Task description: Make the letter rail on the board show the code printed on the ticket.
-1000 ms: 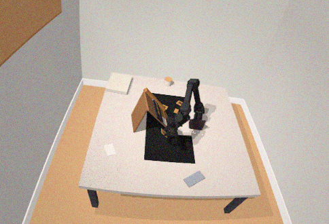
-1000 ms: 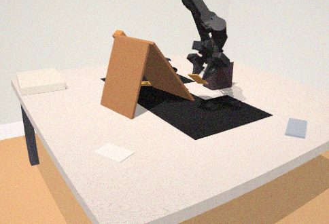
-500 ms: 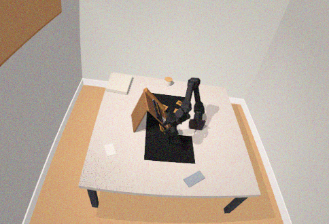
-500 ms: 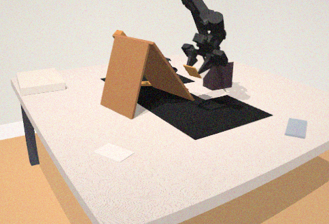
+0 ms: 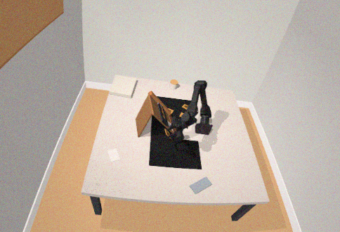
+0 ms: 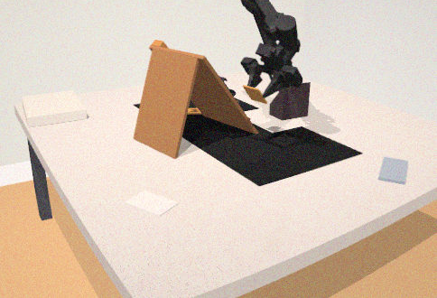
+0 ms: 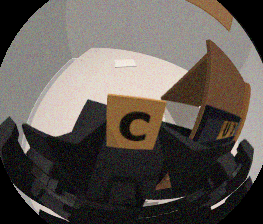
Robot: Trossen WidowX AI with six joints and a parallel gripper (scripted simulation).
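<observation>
Right now the white ticket is 30 mm behind my gripper tip, 160 mm to the right of it and 80 mm below it. From my gripper tip the other things lie so: black mat: 120 mm behind, 220 mm to the right, 170 mm below; then letter tile marked c: right at my gripper tip; then white card: 360 mm ahead, 120 mm to the left, 170 mm below.
</observation>
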